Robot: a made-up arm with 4 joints.
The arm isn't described. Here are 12 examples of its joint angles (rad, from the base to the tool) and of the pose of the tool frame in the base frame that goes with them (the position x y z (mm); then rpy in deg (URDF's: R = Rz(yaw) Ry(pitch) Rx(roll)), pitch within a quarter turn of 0, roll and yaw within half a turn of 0).
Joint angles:
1: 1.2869 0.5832 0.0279 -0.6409
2: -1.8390 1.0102 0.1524 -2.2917
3: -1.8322 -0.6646 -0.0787 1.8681
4: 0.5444 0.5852 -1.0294 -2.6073
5: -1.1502 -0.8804 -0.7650 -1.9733
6: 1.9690 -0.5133 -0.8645 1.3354
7: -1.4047 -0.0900 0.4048 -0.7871
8: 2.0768 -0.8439 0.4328 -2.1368
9: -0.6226 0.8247 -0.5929 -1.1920
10: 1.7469 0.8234 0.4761 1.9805
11: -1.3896 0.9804 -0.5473 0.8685
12: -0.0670 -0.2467 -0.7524 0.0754
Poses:
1: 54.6 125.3 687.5 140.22 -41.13 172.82
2: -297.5 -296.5 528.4 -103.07 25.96 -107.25
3: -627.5 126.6 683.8 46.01 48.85 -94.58
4: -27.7 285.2 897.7 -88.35 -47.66 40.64
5: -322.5 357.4 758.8 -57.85 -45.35 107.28
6: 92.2 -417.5 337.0 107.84 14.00 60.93
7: -364.6 25.9 713.7 163.29 -54.43 -45.19
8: -160.5 -362.4 523.8 21.44 -17.95 -71.06
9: -449.4 148.0 665.0 168.14 -1.27 -136.69
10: 178.9 132.6 724.1 31.81 59.51 114.96
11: -614.5 -37.0 564.0 -144.93 48.83 35.45
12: -1.7 375.0 738.7 103.71 -6.54 -159.42
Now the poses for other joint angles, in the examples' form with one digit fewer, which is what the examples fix.
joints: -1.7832 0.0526 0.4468 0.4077
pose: -444 -107 609 128.7 -5.7 1.5
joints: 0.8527 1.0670 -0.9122 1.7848
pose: 84 339 868 -59.3 43.2 8.8
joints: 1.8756 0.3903 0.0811 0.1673
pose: 162 -52 598 111.5 -18.7 147.0
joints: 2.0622 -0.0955 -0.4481 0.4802
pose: 146 -291 469 112.1 -18.5 93.0
